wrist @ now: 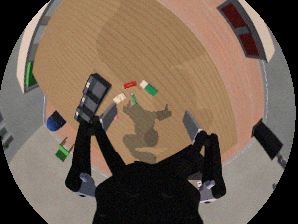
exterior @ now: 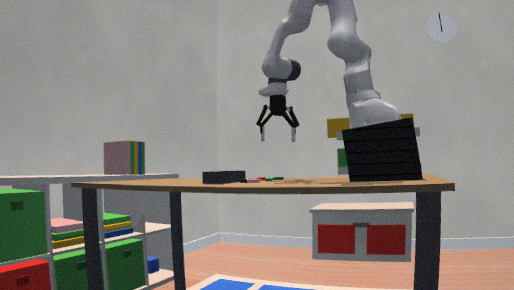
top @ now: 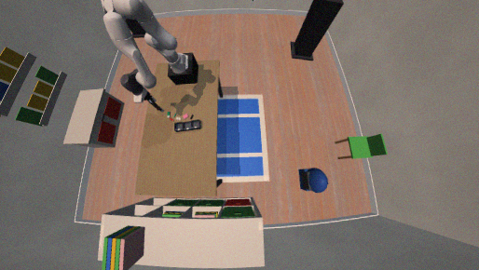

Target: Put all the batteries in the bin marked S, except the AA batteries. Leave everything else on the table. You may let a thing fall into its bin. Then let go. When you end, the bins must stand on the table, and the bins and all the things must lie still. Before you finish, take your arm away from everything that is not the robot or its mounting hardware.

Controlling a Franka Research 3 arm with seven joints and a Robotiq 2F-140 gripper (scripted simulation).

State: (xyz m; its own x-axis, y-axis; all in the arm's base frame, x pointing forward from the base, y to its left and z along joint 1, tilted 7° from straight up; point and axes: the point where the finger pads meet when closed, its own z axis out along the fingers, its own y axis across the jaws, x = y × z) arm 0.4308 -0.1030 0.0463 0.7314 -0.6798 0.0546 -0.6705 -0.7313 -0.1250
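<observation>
Now: the tray 12 cm ahead of my hand, 24 cm to the left of it and 16 cm below it. Also, from my hand: green-and-white battery (2 cm ahead, 1 cm to the left, 18 cm below); red battery (7 cm ahead, 5 cm to the left, 18 cm below); green battery (1 cm ahead, 8 cm to the left, 18 cm below).
</observation>
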